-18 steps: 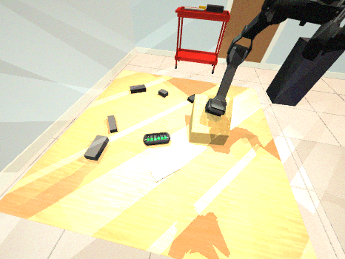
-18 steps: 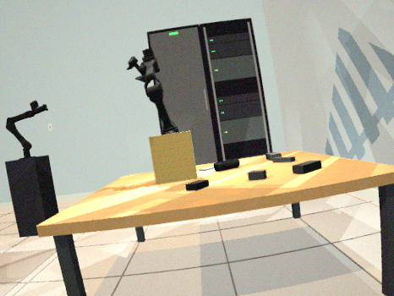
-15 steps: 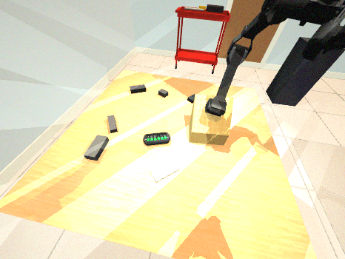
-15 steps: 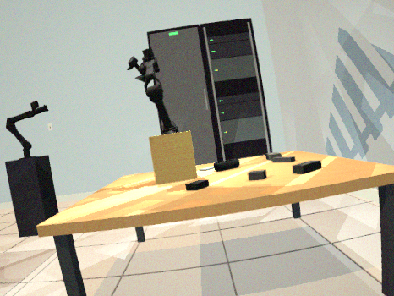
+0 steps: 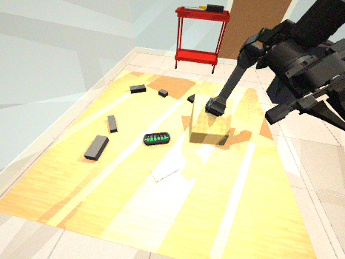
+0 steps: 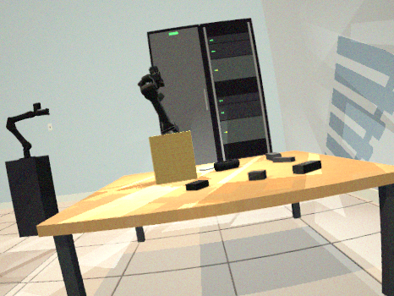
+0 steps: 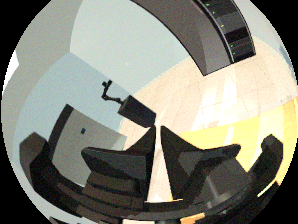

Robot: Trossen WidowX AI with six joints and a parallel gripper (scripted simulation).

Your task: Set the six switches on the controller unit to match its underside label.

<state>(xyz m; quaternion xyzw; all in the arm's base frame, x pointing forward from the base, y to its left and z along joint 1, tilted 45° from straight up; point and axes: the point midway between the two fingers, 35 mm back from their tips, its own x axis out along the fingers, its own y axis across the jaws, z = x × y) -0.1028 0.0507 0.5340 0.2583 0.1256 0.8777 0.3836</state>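
The pale flat plate is 520 mm below my gripper tip, 350 mm ahead of it and 120 mm to the right of it. From my gripper tip the other things lie so: slim grey module (750 mm ahead, 510 mm below, 370 mm to the right).
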